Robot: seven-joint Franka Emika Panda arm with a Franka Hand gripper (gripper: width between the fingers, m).
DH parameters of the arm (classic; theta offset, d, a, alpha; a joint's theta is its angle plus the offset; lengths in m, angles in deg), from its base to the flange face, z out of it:
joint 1: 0 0.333 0 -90
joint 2: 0 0 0 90
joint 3: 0 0.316 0.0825 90
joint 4: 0 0 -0.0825 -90
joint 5: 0 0.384 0 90
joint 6: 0 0 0.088 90
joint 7: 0 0.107 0 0
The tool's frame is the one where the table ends.
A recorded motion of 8 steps. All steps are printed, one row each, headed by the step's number.
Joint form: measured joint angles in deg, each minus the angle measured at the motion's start. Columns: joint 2, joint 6, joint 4, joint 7, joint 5, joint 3, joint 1.
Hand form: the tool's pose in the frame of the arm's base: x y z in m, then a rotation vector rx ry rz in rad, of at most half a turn. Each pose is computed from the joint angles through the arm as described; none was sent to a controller.
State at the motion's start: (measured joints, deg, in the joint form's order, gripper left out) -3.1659 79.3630 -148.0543 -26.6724 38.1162 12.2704 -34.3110
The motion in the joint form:
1: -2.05 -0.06 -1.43 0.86 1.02 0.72 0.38
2: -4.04 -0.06 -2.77 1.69 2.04 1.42 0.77
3: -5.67 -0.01 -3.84 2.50 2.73 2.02 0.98
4: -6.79 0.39 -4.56 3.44 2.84 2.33 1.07
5: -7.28 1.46 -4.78 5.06 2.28 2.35 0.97
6: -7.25 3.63 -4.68 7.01 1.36 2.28 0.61
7: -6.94 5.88 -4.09 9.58 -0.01 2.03 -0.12
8: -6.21 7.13 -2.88 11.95 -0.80 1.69 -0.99
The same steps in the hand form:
1: 0.3137 -0.0394 0.2803 -1.9581 0.2348 0.8393
2: 0.3092 -0.0304 0.2846 -1.9659 0.2407 0.8411
3: 0.3053 -0.0240 0.2877 -1.9748 0.2487 0.8439
4: 0.3026 -0.0215 0.2891 -1.9897 0.2636 0.8477
5: 0.3024 -0.0239 0.2888 -2.0155 0.2972 0.8534
6: 0.3049 -0.0306 0.2862 -2.0542 0.3480 0.8492
7: 0.3093 -0.0419 0.2846 -2.0957 0.4159 0.8436
8: 0.3161 -0.0535 0.2855 -2.1144 0.4797 0.8356

